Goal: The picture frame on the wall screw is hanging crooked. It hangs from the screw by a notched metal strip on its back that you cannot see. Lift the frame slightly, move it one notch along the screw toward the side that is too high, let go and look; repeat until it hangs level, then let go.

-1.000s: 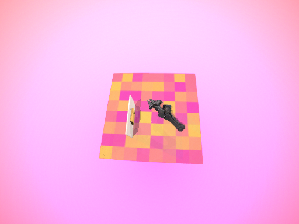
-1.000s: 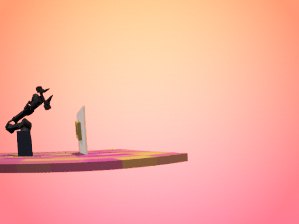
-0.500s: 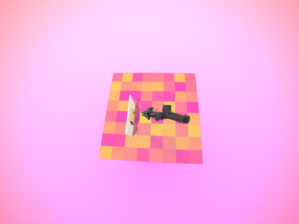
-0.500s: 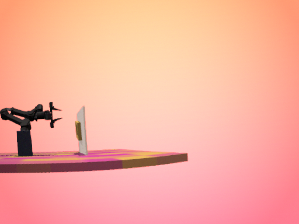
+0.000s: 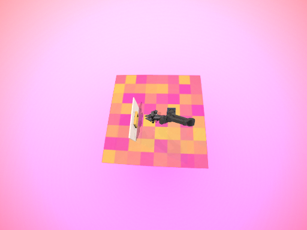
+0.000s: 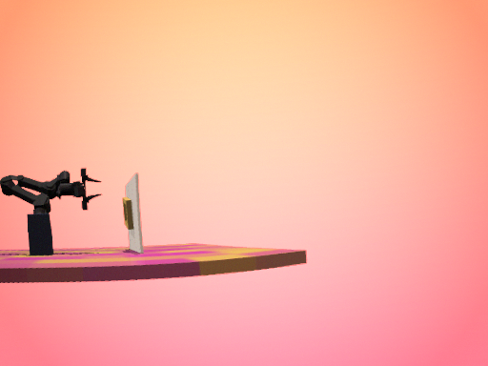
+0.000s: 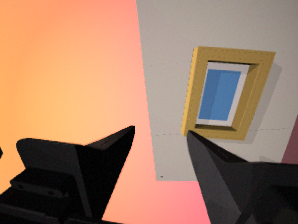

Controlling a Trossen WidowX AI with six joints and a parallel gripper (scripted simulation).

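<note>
Right now my gripper tip is 130 mm short of the gold picture frame, 10 mm to the left of it and 110 mm above it. Round my gripper tip: wall panel 140 mm ahead, 130 mm below.
</note>
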